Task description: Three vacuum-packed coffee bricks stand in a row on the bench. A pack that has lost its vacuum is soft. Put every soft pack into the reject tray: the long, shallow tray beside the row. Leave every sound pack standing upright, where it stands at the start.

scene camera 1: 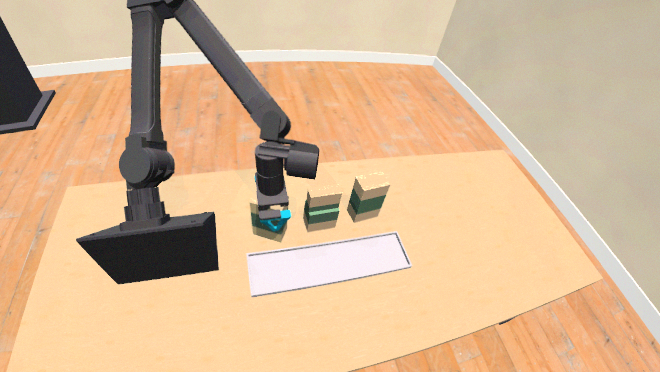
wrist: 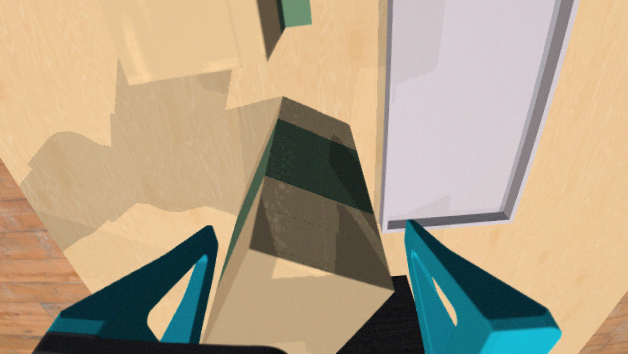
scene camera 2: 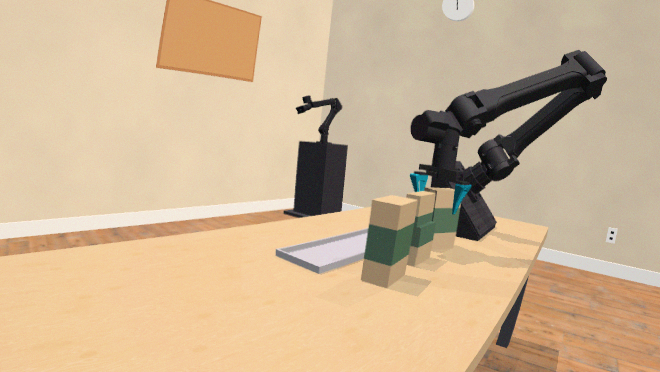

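Pixels of known places: gripper, fingertip midpoint: (scene camera 1: pixel 273 214) (wrist: pixel 308 232) (scene camera 2: pixel 435 209); arm's base, origin of the base link: (scene camera 1: pixel 147 225).
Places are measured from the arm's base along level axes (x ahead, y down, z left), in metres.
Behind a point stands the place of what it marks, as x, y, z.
My gripper (scene camera 1: pixel 267 212) {0.288, 0.042, 0.002} (scene camera 2: pixel 437 201) {0.288, 0.042, 0.002} (wrist: pixel 308 232) {0.288, 0.042, 0.002} is open, pointing down, with its cyan fingers either side of the top of the left pack (scene camera 1: pixel 270 232) {0.278, 0.097, -0.013} (scene camera 2: pixel 445 220) {0.297, 0.061, 0.034} (wrist: pixel 315 200) {0.318, 0.027, -0.005}. Gaps show on both sides of that tan pack with its green band; it stands upright, turned at an angle between the fingers. The middle pack (scene camera 1: pixel 322 210) {0.415, 0.051, -0.005} (scene camera 2: pixel 422 230) {0.453, 0.058, 0.035} (wrist: pixel 185 40) {0.387, -0.009, 0.012} stands upright, and part of its green band juts out. The right pack (scene camera 1: pixel 369 199) {0.545, 0.036, -0.008} (scene camera 2: pixel 390 242) {0.595, 0.053, 0.035} stands upright. The reject tray (scene camera 1: pixel 330 265) {0.409, 0.129, -0.124} (scene camera 2: pixel 340 247) {0.473, 0.129, -0.136} (wrist: pixel 470 100) {0.310, 0.129, -0.114} is empty.
The arm's black base (scene camera 1: pixel 167 255) {0.038, 0.027, -0.070} (scene camera 2: pixel 475 217) {0.093, 0.077, 0.066} stands left of the row in scene camera 1. The tray runs along the row on the bench (scene camera 1: pixel 475 240) {0.870, 0.132, -0.166} (scene camera 2: pixel 175 300) {0.877, 0.132, -0.130}. A second small arm on a black pedestal (scene camera 2: pixel 320 180) stands in the background.
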